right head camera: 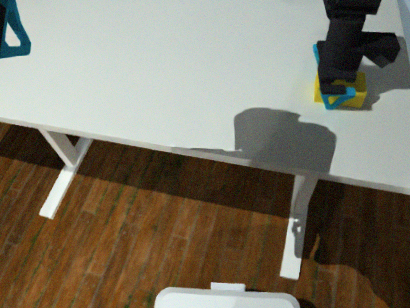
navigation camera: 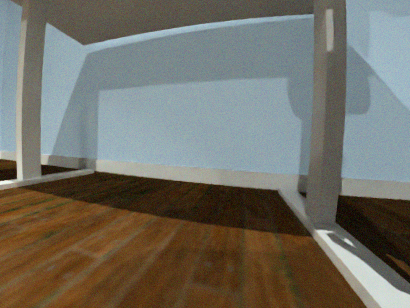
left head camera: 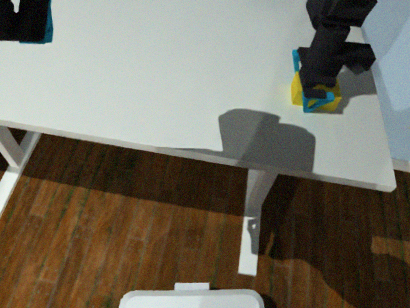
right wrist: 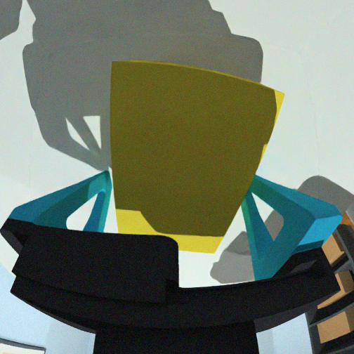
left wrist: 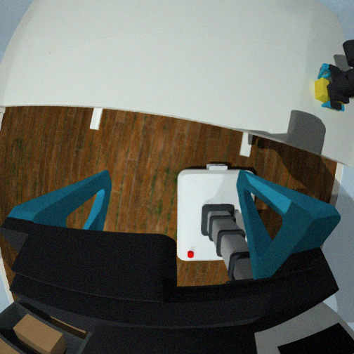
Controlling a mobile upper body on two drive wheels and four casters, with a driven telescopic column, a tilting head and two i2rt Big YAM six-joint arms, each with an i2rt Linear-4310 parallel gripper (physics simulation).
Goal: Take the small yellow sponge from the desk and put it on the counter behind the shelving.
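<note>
The yellow sponge is a block on the white desk near its right end. My right gripper is open, low over the sponge, with a fingertip close to each side of it in the right wrist view; whether they touch it is unclear. The right arm hides part of the sponge in both head views. My left gripper is open and empty, in front of the desk's edge. I cannot identify the counter in any view.
Dark shelving with cardboard boxes shows at the wrist views' lower edges. The white robot base stands before the desk. Desk legs reach the wooden floor. A blue wall rises behind.
</note>
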